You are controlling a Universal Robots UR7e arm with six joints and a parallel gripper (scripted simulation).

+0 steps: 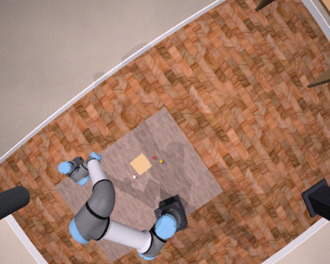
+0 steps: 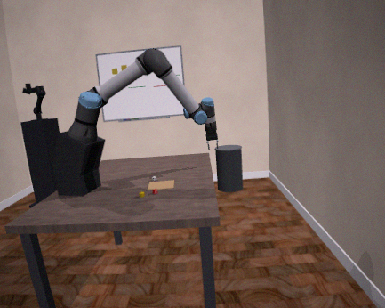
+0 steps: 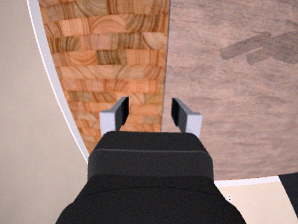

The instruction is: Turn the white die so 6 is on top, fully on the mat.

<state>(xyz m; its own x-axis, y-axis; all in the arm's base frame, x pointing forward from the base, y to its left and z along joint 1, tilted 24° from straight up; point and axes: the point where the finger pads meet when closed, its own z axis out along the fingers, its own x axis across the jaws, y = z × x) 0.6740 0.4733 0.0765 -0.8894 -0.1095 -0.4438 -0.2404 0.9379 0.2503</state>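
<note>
The yellow die lies 320 mm behind my hand, 580 mm to the right of it and 120 mm below it. The rest, counted from my hand: white die 330 mm behind, 310 mm to the right, 120 mm below; red die 270 mm behind, 540 mm to the right, 120 mm below; tan mat 270 mm behind, 410 mm to the right, 120 mm below.
</note>
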